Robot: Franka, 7 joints.
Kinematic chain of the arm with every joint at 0, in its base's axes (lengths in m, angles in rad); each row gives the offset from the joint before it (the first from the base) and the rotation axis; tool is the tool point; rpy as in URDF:
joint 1: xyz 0 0 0.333 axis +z
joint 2: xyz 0 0 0 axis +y
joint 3: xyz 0 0 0.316 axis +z
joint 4: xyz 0.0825 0 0 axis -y
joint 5: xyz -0.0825 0 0.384 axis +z
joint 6: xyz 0 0 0 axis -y
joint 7: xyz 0.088 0 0 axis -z
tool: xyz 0 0 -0.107 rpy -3.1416 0 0
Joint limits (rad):
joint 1: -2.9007..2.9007
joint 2: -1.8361..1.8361
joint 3: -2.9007..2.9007
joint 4: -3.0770..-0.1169
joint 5: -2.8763..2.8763
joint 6: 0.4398..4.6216
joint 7: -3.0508..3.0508
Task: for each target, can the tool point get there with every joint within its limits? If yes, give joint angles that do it. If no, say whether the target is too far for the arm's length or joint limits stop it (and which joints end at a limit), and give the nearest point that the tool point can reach.
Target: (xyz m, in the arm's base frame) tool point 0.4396 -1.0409 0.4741
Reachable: no: too far | nearest point 0.3312 -0.7842 0.4393 | short by 0.281 m
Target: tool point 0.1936 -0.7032 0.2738
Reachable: yes | joints -1.5959 1.3147 0.8529 -1.1295 0.2794 4.2307 -0.3787
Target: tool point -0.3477 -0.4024 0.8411
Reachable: yes | joints -1.2501 0.2973 -1.6003 -1.1286 1.4466 1.3140 0.0515
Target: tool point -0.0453 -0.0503 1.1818
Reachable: yes | joints 2.3458 -0.3086 0.2637 -0.4763 -0.0585 2.3370 1.0088
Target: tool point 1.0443 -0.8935 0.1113
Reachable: no: too far | nearest point 0.6435 -0.5506 0.1964 | short by 0.534 m
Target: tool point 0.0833 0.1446 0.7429
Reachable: yes | joints 0.9625 -0.8932 0.3544 -2.2374 1.8127 4.1411 2.2255
